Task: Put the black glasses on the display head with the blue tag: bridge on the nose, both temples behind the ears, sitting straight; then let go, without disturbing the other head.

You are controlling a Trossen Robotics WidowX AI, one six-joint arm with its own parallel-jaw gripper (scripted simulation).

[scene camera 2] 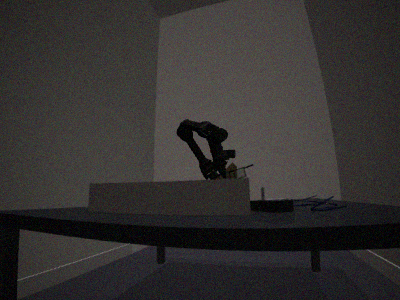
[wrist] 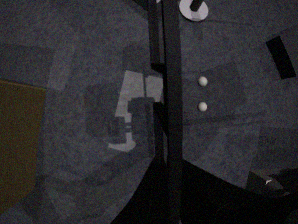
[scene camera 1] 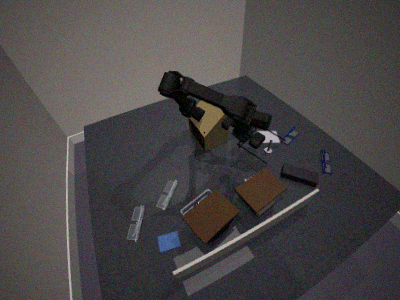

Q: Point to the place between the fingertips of my gripper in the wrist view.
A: At 164,163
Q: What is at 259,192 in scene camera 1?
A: A brown-topped head.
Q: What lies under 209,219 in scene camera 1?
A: A brown-topped head.
